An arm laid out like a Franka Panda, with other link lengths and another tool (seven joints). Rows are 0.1 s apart.
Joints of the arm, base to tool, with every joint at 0 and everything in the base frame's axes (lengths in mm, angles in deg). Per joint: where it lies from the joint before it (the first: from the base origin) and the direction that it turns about. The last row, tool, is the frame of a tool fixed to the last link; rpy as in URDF.
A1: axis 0 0 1 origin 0.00 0.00 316.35
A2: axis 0 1 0 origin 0.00 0.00 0.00
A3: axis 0 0 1 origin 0.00 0.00 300.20
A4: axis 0 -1 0 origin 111.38 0.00 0.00
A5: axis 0 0 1 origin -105.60 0.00 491.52
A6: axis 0 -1 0 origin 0.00 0.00 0.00
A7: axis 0 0 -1 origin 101.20 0.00 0.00
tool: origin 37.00 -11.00 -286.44 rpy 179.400 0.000 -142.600
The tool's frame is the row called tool.
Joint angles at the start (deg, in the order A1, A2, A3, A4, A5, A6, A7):
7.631 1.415 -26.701 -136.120 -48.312 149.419 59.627
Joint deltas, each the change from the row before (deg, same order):
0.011 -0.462 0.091 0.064 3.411 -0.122 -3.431
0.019 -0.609 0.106 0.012 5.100 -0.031 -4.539
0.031 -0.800 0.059 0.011 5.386 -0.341 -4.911
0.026 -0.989 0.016 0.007 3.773 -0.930 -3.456
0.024 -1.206 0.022 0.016 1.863 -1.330 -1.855
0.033 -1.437 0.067 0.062 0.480 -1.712 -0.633
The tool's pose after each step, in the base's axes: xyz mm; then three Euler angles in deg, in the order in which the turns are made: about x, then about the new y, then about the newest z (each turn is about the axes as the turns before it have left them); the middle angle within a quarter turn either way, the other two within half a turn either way. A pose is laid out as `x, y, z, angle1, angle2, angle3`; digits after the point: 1 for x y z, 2 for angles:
669.8, -296.4, 100.5, 153.21, 10.79, -176.57
671.9, -290.8, 103.3, 155.84, 10.76, -177.04
673.4, -285.5, 107.5, 158.62, 10.76, -177.60
673.0, -282.4, 113.4, 160.60, 10.59, -177.87
671.6, -281.0, 121.8, 161.65, 10.37, -177.96
669.7, -280.5, 133.1, 161.98, 10.08, -177.84

